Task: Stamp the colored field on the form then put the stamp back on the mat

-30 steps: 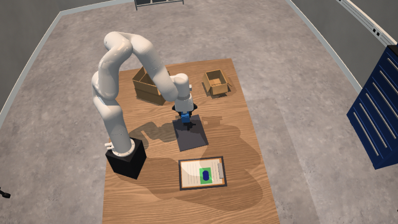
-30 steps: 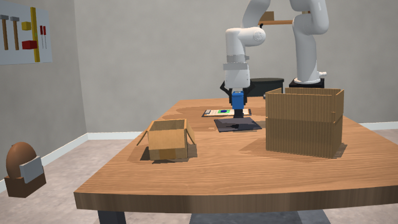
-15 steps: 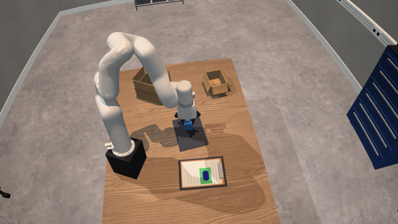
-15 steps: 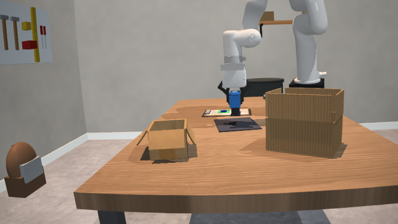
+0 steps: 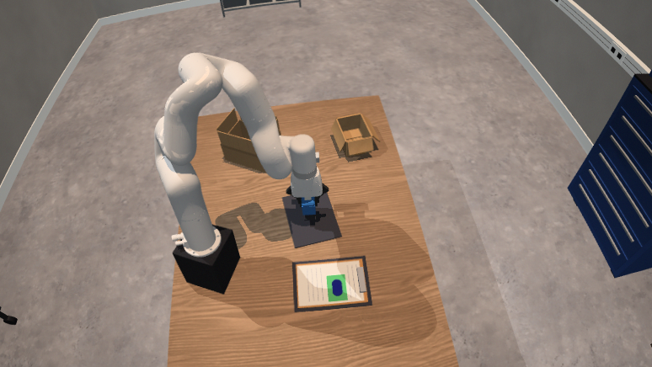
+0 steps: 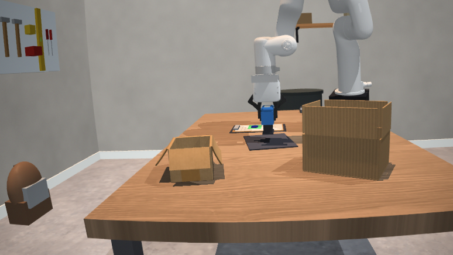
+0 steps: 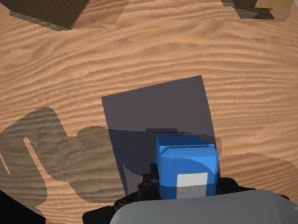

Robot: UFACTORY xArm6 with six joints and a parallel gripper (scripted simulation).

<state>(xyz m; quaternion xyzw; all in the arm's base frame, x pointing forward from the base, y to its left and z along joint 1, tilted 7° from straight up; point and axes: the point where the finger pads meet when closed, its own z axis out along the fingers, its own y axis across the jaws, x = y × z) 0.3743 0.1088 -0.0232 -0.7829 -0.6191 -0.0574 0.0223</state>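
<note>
The dark mat lies 10 cm below my hand. From my hand the other things lie so: clipboard 28 cm to the right, 10 cm below, 1 cm ahead; blue stamp 2 cm below.
</note>
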